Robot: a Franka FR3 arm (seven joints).
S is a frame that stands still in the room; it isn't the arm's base.
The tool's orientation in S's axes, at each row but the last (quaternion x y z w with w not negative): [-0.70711, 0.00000, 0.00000, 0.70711]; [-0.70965, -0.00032, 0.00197, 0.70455]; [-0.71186, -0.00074, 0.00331, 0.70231]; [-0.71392, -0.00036, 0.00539, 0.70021]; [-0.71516, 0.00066, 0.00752, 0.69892]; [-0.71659, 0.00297, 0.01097, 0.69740]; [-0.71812, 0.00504, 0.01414, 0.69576]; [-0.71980, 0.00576, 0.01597, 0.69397]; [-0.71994, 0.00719, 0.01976, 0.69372]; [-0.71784, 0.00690, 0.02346, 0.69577]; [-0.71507, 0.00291, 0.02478, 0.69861]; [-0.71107, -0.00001, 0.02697, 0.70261]
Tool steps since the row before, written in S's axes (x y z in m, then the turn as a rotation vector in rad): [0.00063, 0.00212, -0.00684, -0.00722, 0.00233, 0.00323]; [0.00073, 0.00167, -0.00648, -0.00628, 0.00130, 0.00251]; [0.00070, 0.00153, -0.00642, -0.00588, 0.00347, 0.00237]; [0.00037, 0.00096, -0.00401, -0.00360, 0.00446, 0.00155]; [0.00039, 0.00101, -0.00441, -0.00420, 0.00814, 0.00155]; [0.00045, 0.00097, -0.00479, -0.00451, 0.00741, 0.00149]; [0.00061, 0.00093, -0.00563, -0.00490, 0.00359, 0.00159]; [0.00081, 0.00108, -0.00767, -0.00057, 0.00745, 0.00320]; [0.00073, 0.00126, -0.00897, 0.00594, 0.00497, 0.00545]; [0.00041, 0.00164, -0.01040, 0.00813, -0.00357, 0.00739]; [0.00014, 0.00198, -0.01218, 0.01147, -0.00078, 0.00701]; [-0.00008, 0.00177, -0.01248, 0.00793, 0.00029, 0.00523]
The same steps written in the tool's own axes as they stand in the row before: [0.00063, 0.00684, 0.00212, -0.00722, -0.00323, 0.00233]; [0.00075, 0.00647, 0.00171, -0.00628, -0.00250, 0.00130]; [0.00073, 0.00640, 0.00161, -0.00587, -0.00240, 0.00347]; [0.00041, 0.00399, 0.00103, -0.00357, -0.00161, 0.00446]; [0.00045, 0.00438, 0.00111, -0.00414, -0.00169, 0.00814]; [0.00056, 0.00475, 0.00109, -0.00446, -0.00160, 0.00742]; [0.00078, 0.00558, 0.00110, -0.00490, -0.00157, 0.00360]; [0.00106, 0.00760, 0.00135, -0.00057, -0.00345, 0.00734]; [0.00110, 0.00888, 0.00157, 0.00581, -0.00585, 0.00466]; [0.00090, 0.01032, 0.00195, 0.00772, -0.00761, -0.00399]; [0.00068, 0.01211, 0.00225, 0.01116, -0.00743, -0.00130]; [0.00047, 0.01245, 0.00191, 0.00773, -0.00553, -0.00007]
